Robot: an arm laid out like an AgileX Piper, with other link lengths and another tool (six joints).
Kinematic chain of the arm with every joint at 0, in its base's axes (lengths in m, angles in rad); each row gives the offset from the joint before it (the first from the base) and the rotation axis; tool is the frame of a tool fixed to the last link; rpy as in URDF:
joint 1: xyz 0 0 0.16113 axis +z
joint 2: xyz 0 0 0 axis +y
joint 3: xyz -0.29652 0 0.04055 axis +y
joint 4: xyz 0.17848 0 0.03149 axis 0.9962 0 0.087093
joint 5: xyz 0 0 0 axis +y
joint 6: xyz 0.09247 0 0.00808 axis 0.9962 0 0.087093
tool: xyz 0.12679 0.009 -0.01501 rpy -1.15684 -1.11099 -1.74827
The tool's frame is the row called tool.
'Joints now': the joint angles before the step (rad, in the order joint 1, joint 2, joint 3, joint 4, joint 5, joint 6). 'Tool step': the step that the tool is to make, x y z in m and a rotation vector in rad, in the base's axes. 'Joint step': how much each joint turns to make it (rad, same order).
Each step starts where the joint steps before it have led.
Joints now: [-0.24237 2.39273 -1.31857 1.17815 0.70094 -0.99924]
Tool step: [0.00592 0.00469 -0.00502 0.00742 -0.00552 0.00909]
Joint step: [0.01199 0.02755 -0.03222 0.00844 0.00547 -0.00172]
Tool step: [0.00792 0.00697 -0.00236 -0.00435 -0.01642 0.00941]
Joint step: [0.02303 0.01692 -0.03062 0.01090 -0.00883 -0.00001]
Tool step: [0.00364 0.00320 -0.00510 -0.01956 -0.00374 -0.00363]
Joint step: [0.01920 0.00974 -0.00701 0.00766 -0.02992 0.00096]
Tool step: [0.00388 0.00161 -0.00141 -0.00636 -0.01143 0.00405]
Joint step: [0.00776 0.00745 -0.01307 0.00631 -0.00758 -0.00711]
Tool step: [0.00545 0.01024 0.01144 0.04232 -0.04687 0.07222]
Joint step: [0.00120 0.00796 -0.05198 0.00012 0.07885 -0.03694]
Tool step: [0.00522 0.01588 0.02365 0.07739 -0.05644 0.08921]
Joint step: [0.00221 0.00002 -0.07361 0.00000 0.12514 -0.01833]
